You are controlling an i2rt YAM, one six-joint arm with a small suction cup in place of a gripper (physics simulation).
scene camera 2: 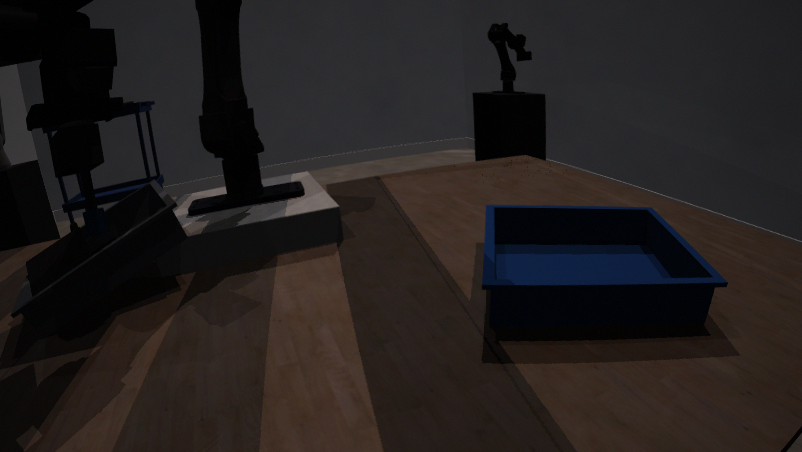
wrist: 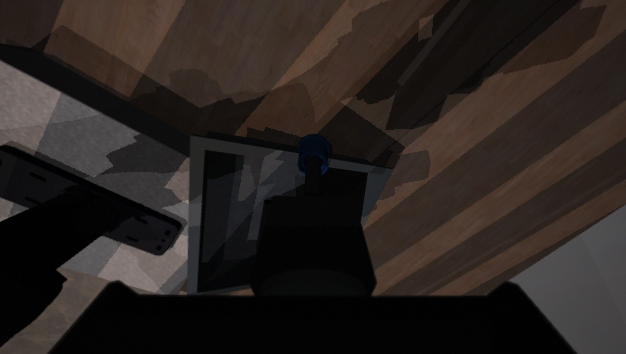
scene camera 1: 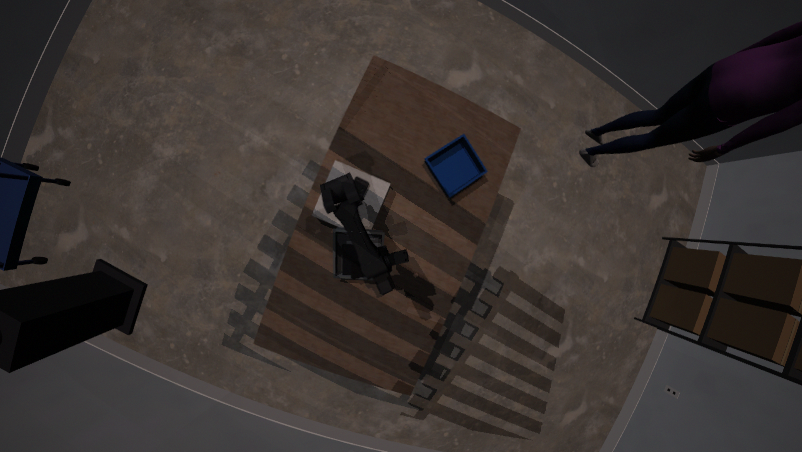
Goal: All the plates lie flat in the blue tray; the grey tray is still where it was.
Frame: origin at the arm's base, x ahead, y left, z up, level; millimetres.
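Where they show: hand at its tool point: (scene camera 2: 98,233) (wrist: 313,149); arm's base at its link origin: (scene camera 2: 246,200) (wrist: 97,206).
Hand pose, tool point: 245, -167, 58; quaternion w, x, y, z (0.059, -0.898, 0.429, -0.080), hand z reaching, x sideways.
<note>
Each offset is from my tool point to the centre of the thing, as dx, dy, dz. Level surfaces: height alone.
The blue tray @(+130, +539, -85) (scene camera 1: 438,180) (scene camera 2: 600,306) stands flat on the table, and no plate shows in it. The grey tray @(-116, -54, -53) (scene camera 1: 335,255) (scene camera 2: 106,261) (wrist: 196,215) is tilted, with one side raised beside the white block. Dark shapes show inside the grey tray; I cannot tell plates from shadow there. My suction cup (scene camera 2: 95,221) (wrist: 313,155) points down at the grey tray, over its rim area in the wrist view. No plate shows on the cup. In scene camera 1 the arm hides the cup and part of the grey tray.
The white block (scene camera 1: 379,190) (scene camera 2: 320,199) (wrist: 30,105) carries the arm's base, right next to the grey tray. A person (scene camera 1: 752,89) stands beyond the table @(dz -110) (scene camera 1: 426,106). A blue cart (scene camera 1: 14,207) (scene camera 2: 131,188), a black pedestal (scene camera 1: 67,303) (scene camera 2: 508,126) and a shelf rack (scene camera 1: 717,291) stand away from it.
</note>
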